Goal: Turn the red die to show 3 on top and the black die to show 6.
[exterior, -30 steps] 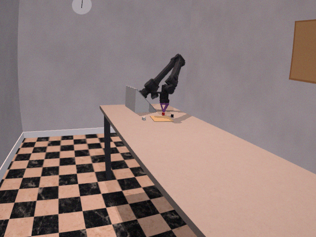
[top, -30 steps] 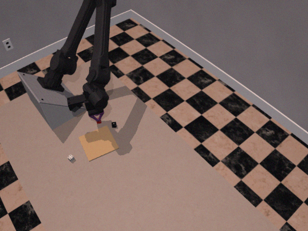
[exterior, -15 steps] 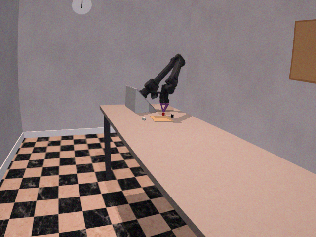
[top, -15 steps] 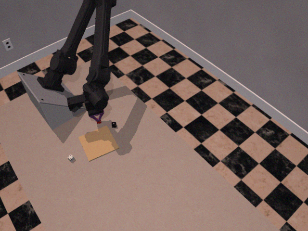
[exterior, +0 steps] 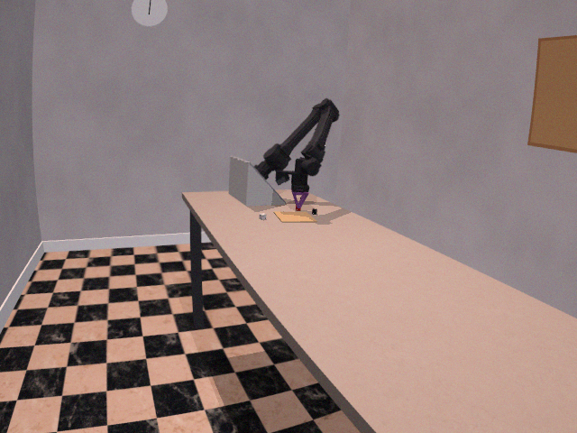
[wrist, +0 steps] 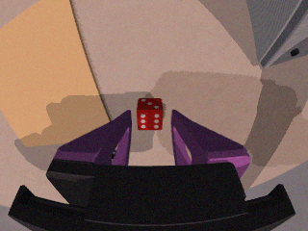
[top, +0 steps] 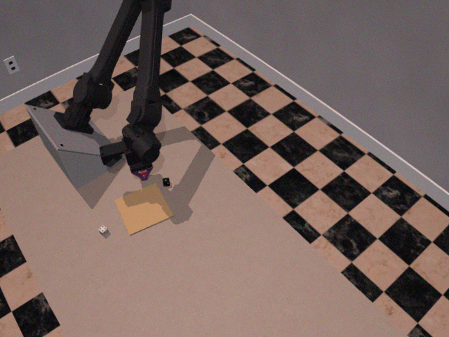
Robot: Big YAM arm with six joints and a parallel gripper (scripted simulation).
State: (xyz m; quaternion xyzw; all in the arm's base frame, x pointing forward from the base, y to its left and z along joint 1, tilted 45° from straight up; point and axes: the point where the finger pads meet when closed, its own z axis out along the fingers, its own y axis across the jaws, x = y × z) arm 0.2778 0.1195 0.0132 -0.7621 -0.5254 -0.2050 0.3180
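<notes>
My hand is 1 cm above the red die. Round my hand: orange mat 10 cm ahead, 7 cm to the right, 2 cm below; white die 10 cm ahead, 20 cm to the right, 1 cm below; black die 7 cm ahead, 4 cm to the left, 1 cm below.
</notes>
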